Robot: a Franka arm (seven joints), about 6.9 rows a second.
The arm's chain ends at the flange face. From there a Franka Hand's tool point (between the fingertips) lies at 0.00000 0.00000 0.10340 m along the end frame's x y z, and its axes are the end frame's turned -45 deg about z.
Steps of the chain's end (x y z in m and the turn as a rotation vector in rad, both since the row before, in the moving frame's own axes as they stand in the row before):
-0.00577 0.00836 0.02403 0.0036 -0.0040 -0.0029
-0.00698 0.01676 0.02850 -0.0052 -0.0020 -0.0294
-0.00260 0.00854 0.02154 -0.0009 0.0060 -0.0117
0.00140 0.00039 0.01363 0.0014 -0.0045 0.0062
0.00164 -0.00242 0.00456 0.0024 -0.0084 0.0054
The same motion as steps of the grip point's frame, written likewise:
-0.01002 0.00128 0.02403 0.0054 -0.0003 -0.0029
-0.01731 0.00716 0.02850 -0.0023 -0.0051 -0.0294
-0.00750 0.00470 0.02154 -0.0049 0.0036 -0.0117
0.00049 0.00083 0.01363 0.0042 -0.0022 0.0062
0.00243 -0.00134 0.00456 0.0076 -0.0042 0.0054

